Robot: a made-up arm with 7 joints. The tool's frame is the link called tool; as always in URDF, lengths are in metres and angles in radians. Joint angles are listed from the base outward.
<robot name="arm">
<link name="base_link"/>
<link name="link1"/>
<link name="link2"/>
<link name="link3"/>
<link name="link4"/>
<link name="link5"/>
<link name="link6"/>
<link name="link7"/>
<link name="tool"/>
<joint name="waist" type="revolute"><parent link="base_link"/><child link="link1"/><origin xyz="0 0.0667 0" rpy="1.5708 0 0"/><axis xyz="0 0 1"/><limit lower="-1.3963" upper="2"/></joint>
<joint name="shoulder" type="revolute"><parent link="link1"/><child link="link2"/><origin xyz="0 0 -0.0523" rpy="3.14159 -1.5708 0"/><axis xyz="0 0 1"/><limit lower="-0.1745" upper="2"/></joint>
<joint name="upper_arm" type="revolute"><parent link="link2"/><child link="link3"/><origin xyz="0 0.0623 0" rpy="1.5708 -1.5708 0"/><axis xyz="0 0 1"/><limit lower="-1.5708" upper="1.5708"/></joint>
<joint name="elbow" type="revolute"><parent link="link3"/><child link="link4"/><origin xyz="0 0 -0.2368" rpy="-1.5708 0 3.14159"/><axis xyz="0 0 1"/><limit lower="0" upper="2.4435"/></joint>
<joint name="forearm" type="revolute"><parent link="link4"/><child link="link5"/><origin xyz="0 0.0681 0" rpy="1.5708 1.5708 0"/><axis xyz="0 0 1"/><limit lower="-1.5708" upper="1.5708"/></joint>
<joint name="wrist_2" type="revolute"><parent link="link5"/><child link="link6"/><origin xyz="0 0 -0.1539" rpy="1.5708 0 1.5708"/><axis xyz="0 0 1"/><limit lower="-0.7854" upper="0.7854"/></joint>
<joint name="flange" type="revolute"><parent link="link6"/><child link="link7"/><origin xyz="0 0 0" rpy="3.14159 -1.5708 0"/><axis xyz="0 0 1"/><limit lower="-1.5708" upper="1.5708"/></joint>
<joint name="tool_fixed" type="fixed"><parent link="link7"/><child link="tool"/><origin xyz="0 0 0" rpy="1.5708 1.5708 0"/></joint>
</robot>
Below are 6 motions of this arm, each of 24 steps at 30 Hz.
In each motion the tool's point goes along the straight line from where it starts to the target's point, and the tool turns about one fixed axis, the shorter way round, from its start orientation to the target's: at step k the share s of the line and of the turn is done. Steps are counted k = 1, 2, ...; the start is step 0. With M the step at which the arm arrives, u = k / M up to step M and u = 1 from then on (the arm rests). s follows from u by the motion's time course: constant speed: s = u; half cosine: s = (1 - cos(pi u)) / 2; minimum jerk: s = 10 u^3 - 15 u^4 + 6 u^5.
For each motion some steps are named. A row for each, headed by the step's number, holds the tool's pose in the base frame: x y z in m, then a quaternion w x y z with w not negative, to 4 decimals.
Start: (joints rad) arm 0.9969 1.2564 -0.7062 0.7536 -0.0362 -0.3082 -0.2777
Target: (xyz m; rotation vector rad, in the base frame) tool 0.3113 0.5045 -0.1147 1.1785 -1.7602 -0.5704
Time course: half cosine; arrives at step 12
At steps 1, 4, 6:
1: 0.2620 0.5265 -0.0327 0.4816 0.6187 -0.5752 -0.2333
4: 0.2737 0.5213 -0.0521 0.4773 0.5874 -0.6104 -0.2337
6: 0.2862 0.5157 -0.0730 0.4715 0.5523 -0.6466 -0.2335

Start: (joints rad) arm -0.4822 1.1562 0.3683 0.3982 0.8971 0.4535 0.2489
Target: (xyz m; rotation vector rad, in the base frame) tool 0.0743 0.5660 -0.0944 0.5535 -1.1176 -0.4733
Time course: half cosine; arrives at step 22
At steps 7, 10, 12, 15, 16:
7: 0.0095 0.5864 -0.1695 0.8916 0.2933 -0.2562 0.2312
10: 0.0263 0.5812 -0.1501 0.8886 0.2918 -0.3345 0.1158
12: 0.0382 0.5774 -0.1362 0.8758 0.2873 -0.3866 0.0319
15: 0.0550 0.5721 -0.1168 0.8434 0.2762 -0.4528 -0.0859
16: 0.0598 0.5706 -0.1112 0.8310 0.2720 -0.4703 -0.1194

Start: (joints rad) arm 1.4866 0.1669 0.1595 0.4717 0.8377 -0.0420 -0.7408
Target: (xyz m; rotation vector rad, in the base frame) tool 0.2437 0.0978 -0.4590 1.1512 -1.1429 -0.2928
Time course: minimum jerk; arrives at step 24
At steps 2, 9, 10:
2: 0.4927 0.2167 0.0556 0.5210 -0.1158 -0.6088 0.5870
9: 0.4251 0.1844 -0.0841 0.6308 0.0724 -0.6459 0.4238
10: 0.4072 0.1759 -0.1210 0.6521 0.1218 -0.6476 0.3748

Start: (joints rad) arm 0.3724 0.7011 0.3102 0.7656 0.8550 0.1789 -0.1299
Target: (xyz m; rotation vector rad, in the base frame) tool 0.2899 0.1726 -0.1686 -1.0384 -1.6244 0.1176
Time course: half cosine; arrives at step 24
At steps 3, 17, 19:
3: 0.2545 0.4405 -0.2424 0.7042 0.0922 -0.5688 0.4147
17: 0.2827 0.2271 -0.1836 0.6212 -0.3425 -0.6923 0.1321
19: 0.2861 0.2014 -0.1765 0.5979 -0.3905 -0.6937 0.0936

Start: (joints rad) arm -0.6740 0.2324 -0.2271 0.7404 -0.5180 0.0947 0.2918
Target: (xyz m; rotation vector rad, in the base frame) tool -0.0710 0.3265 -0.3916 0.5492 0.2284 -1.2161
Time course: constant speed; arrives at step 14
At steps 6, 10, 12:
6: -0.1287 0.2501 -0.4245 0.8709 0.0562 0.0969 -0.4786
10: -0.0999 0.2883 -0.4080 0.8309 0.1562 0.1020 -0.5242
12: -0.0854 0.3074 -0.3998 0.8066 0.2055 0.1040 -0.5444

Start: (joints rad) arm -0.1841 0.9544 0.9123 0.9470 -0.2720 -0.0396 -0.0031
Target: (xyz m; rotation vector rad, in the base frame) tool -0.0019 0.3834 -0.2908 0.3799 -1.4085 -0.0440
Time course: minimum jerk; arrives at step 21
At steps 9, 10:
9: 0.0526 0.4895 -0.2015 0.7162 0.4686 -0.5171 -0.0034
10: 0.0450 0.4748 -0.2139 0.7249 0.4300 -0.5382 -0.0057

